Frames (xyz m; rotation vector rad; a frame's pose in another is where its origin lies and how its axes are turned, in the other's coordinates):
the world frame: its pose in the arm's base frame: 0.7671 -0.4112 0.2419 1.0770 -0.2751 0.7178
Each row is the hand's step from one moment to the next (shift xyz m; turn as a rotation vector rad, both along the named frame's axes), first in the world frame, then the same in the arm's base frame.
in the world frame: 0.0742 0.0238 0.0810 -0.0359 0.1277 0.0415
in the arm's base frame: 0.0504 -0.0347 0.0943 -0.1048 -0.0151 0.0901
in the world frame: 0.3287 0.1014 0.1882 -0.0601 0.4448 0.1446
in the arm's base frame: 0.2035 -0.0055 0.3351 -0.3165 -0.0268 0.3485
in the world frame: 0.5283 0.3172 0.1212 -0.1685 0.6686 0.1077
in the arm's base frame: 0.2023 0.1925 0.5625 -0.5484 0.0244 0.4309
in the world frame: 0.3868 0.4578 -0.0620 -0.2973 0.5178 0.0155
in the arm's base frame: -0.0192 0.3354 0.5002 -0.5580 0.0119 0.2127
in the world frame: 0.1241 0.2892 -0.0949 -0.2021 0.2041 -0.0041
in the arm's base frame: -0.1091 0.2127 0.2256 -0.2846 -0.0202 0.0337
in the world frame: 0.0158 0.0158 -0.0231 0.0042 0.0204 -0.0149
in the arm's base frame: -0.0016 0.0309 0.0088 -0.0122 0.0204 0.0096
